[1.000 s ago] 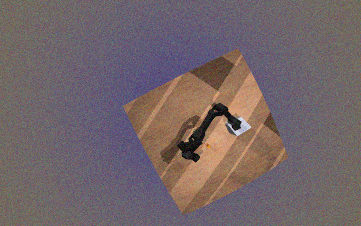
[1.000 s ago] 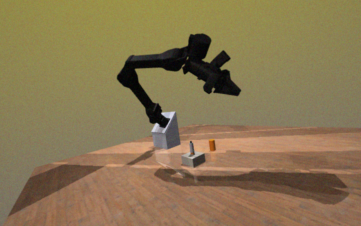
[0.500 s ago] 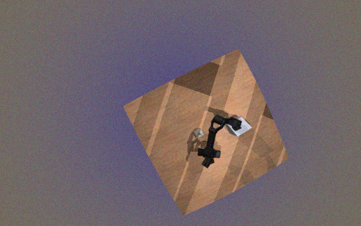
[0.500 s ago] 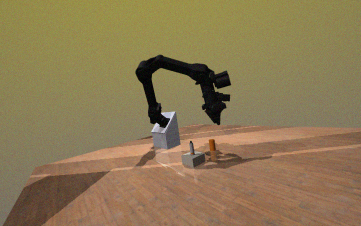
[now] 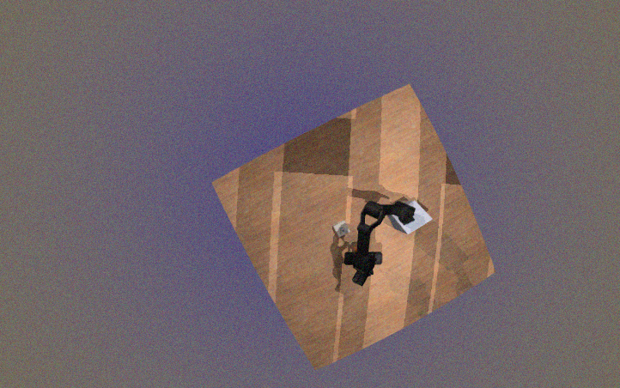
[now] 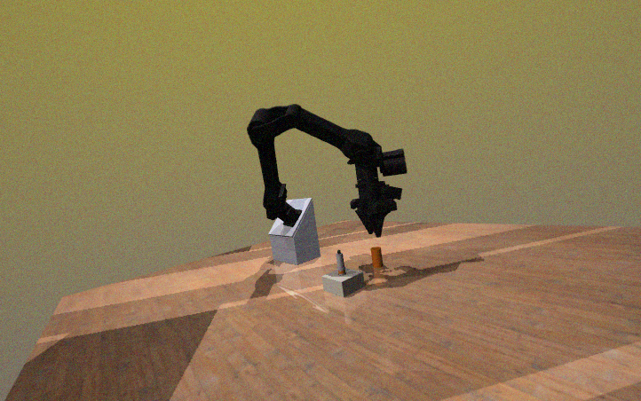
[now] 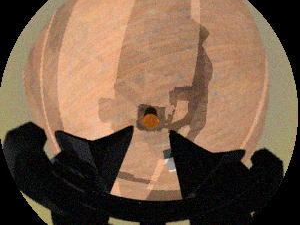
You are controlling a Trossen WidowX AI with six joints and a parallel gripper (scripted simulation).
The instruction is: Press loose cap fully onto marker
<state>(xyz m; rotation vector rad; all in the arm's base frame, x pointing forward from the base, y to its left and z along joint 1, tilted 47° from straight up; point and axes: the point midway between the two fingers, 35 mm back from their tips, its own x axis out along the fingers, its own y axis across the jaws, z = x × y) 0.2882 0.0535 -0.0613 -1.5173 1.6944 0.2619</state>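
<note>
Right now the orange cap is 6 cm below my gripper tip. From my gripper tip the other things lie so: grey marker 3 cm ahead, 16 cm to the right, 2 cm below; grey holder block 3 cm ahead, 16 cm to the right, 7 cm below.
</note>
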